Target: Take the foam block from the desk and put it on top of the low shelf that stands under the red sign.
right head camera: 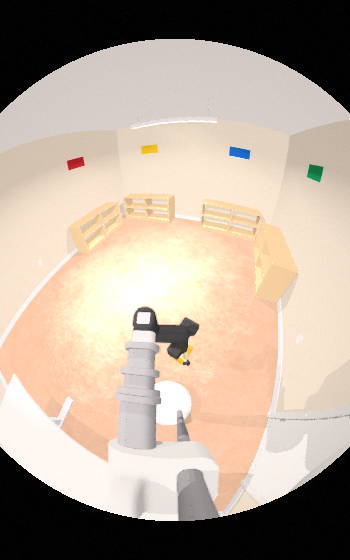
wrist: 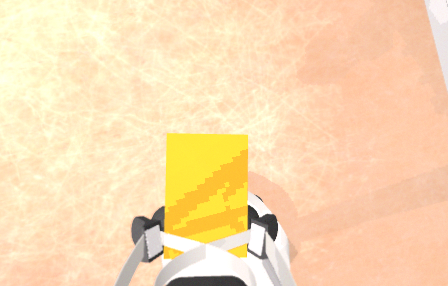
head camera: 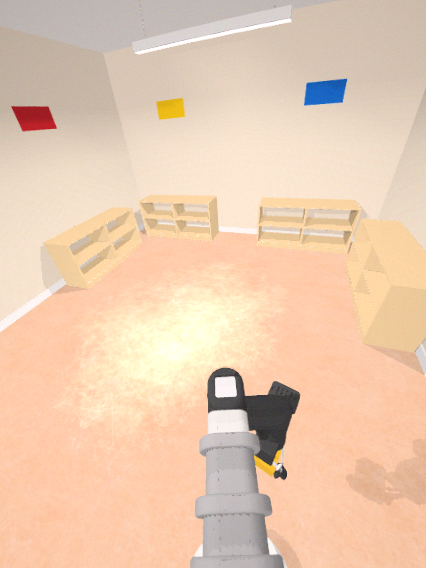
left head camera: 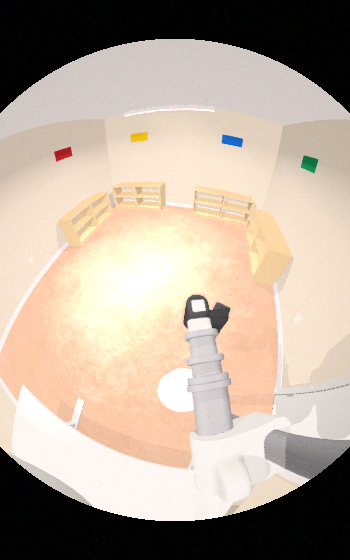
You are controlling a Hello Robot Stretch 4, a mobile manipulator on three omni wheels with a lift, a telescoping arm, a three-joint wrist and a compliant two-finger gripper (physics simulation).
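Pixels of known places: gripper, between the fingertips: [right head camera: 178, 358] [wrist: 205, 222] [head camera: 263, 463]; robot's base, origin of its link: [right head camera: 167, 401] [left head camera: 180, 388].
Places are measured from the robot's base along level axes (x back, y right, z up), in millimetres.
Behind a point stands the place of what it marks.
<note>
The yellow foam block [wrist: 206, 180] @[x -299, y 110, z 834 mm] [head camera: 266, 465] @[x -250, y 88, z 834 mm] [right head camera: 178, 359] @[x -249, y 88, z 833 mm] is held between the two fingertips of my gripper [wrist: 205, 222] @[x -264, y 87, z 788 mm], which is shut on it above the floor. In the head view the arm and wrist partly hide the block. The red sign [head camera: 34, 118] @[x -2920, y -1816, z 1722 mm] [left head camera: 63, 154] @[x -2938, y -1809, z 1695 mm] [right head camera: 76, 163] @[x -2953, y -1803, z 1700 mm] hangs on the left wall. The low wooden shelf [head camera: 93, 226] @[x -2725, y -1540, z 582 mm] [left head camera: 85, 206] @[x -2678, y -1483, z 574 mm] [right head camera: 96, 216] @[x -2829, y -1550, z 487 mm] under it stands against that wall, well ahead and to the left of the gripper. The desk's white top [left head camera: 55, 440] @[x 404, y -814, z 692 mm] [right head camera: 45, 430] @[x 356, y -695, z 693 mm] shows at the lower left in both side head views.
A low shelf [head camera: 179, 199] @[x -3613, y -542, z 582 mm] stands under the yellow sign [head camera: 171, 108] @[x -3891, y -499, z 1729 mm], another [head camera: 308, 203] @[x -2966, y 1230, z 583 mm] under the blue sign [head camera: 325, 92] @[x -3224, y 1312, z 1723 mm]. A further shelf [head camera: 397, 250] @[x -1645, y 1483, z 582 mm] stands at the right wall, below the green sign [left head camera: 309, 164] @[x -1608, y 1714, z 1709 mm]. Floor [head camera: 165, 310] @[x -1757, y -585, z -27 mm] lies between my arm and the shelves.
</note>
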